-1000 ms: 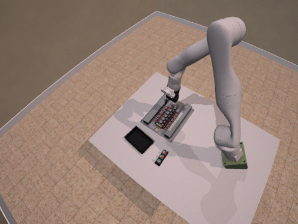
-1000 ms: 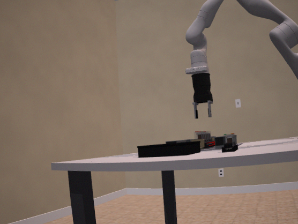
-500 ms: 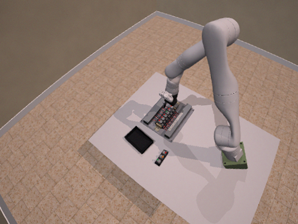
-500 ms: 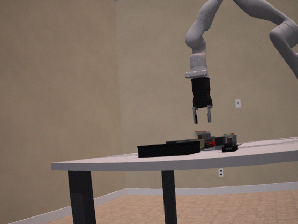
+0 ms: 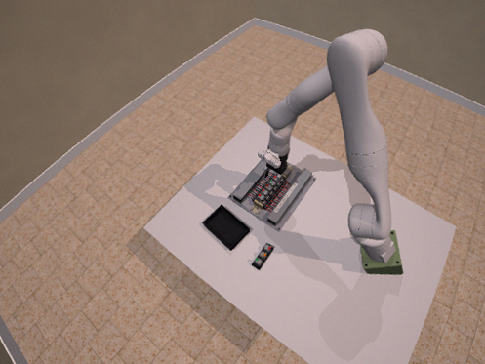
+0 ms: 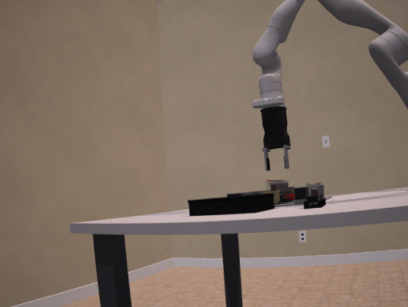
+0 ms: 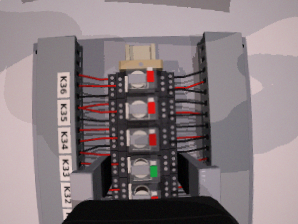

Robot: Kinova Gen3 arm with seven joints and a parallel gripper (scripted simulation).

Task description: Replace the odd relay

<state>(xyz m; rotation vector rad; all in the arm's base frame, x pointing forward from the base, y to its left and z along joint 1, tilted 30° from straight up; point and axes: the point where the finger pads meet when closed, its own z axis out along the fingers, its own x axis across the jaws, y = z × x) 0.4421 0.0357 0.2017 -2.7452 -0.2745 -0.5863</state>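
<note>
My hand is 1 cm short of the relay panel, 2 cm to the left of it and 12 cm above it. From my hand the other things lie so: spare holder (21 cm behind, 21 cm to the left, 11 cm below); then red wiring (5 cm behind, 1 cm to the right, 10 cm below); then black tray (2 cm behind, 26 cm to the left, 10 cm below).
</note>
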